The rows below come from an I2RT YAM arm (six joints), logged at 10 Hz.
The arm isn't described. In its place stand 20 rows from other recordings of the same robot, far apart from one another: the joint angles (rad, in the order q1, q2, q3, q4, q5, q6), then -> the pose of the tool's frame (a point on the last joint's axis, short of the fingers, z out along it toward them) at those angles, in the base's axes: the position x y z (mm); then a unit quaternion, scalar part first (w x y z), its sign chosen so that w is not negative.
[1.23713, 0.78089, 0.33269, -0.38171, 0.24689, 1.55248] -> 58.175, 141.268, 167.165, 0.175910, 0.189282, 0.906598, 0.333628
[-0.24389, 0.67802, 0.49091, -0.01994, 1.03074, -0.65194] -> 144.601, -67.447, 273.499, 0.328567, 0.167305, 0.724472, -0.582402
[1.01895, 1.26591, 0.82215, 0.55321, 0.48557, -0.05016] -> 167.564, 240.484, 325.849, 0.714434, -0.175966, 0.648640, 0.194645
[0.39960, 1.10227, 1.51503, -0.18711, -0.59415, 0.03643] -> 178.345, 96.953, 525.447, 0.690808, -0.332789, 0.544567, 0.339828
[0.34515, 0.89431, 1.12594, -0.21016, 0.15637, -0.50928] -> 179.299, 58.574, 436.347, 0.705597, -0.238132, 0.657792, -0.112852
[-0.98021, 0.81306, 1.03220, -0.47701, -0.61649, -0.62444] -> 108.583, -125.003, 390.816, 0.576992, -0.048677, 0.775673, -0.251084
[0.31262, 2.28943, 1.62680, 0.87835, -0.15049, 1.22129] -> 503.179, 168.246, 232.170, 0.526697, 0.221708, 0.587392, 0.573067
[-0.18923, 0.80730, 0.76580, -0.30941, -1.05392, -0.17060] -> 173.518, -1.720, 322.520, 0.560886, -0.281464, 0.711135, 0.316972
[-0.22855, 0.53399, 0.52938, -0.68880, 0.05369, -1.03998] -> 118.664, -29.564, 236.721, 0.327622, -0.346699, 0.836015, -0.271188
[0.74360, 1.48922, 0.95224, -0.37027, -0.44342, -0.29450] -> 214.212, 217.765, 219.219, 0.263476, -0.519715, 0.765315, 0.273439
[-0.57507, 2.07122, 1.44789, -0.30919, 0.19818, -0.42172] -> 370.032, -248.187, 163.367, 0.229328, 0.103323, 0.939695, -0.231747
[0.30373, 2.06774, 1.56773, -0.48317, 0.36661, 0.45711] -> 432.341, 122.135, 191.515, 0.329173, 0.124736, 0.934302, -0.056266
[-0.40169, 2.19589, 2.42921, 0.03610, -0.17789, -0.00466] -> 466.417, -191.283, 471.623, 0.787077, 0.049698, 0.605429, -0.107216
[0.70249, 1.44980, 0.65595, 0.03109, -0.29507, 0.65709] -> 207.635, 189.339, 168.277, 0.217438, -0.078417, 0.907954, 0.349558
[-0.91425, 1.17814, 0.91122, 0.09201, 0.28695, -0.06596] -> 161.477, -226.058, 331.845, 0.509601, 0.395815, 0.653286, -0.396049
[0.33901, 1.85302, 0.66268, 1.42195, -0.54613, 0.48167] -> 316.238, 131.119, 185.826, 0.625572, -0.168319, 0.611221, 0.454683
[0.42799, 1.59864, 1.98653, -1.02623, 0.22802, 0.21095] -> 293.322, 124.966, 460.852, 0.455920, -0.045281, 0.887789, 0.043782
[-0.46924, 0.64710, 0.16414, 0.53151, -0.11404, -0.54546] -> 147.616, -70.301, 217.327, 0.650925, -0.067470, 0.686542, -0.316867
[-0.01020, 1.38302, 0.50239, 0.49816, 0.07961, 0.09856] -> 274.501, -5.631, 181.270, 0.560283, 0.067247, 0.825526, -0.008237
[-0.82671, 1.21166, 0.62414, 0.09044, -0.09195, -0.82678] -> 178.904, -189.505, 222.603, 0.375075, -0.023535, 0.858411, -0.349136
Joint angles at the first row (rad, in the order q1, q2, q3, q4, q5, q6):
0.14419, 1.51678, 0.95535, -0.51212, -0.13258, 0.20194
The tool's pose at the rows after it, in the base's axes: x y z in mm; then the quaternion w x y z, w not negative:
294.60, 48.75, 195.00, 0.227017, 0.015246, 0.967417, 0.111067
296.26, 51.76, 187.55, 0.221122, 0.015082, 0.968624, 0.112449
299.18, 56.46, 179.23, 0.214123, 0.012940, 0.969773, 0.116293
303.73, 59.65, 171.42, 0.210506, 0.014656, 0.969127, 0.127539
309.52, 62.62, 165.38, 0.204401, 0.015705, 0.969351, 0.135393
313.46, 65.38, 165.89, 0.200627, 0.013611, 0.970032, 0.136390
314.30, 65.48, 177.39, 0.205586, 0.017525, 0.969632, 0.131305
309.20, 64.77, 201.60, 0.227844, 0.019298, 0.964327, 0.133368
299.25, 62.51, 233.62, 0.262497, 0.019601, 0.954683, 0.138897
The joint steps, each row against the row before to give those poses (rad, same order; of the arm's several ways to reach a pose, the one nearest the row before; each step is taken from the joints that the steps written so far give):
0.00301, 0.01529, -0.01161, 0.02241, -0.00869, 0.01236
0.00902, 0.02207, -0.00800, 0.01984, -0.00063, 0.00803
0.01319, 0.03045, -0.00308, 0.02260, -0.00496, 0.00911
0.00545, 0.03279, -0.00038, 0.03246, -0.01963, 0.01369
0.00440, 0.03619, 0.01347, 0.01537, -0.01505, 0.00949
0.00610, 0.01687, 0.02227, -0.01181, -0.00177, 0.00156
0.00138, -0.01907, 0.02794, -0.03893, 0.01425, 0.00684
0.00163, -0.06751, 0.02200, -0.04307, 0.00758, 0.00769
-0.00059, -0.09433, 0.02380, -0.04493, 0.00499, 0.00532

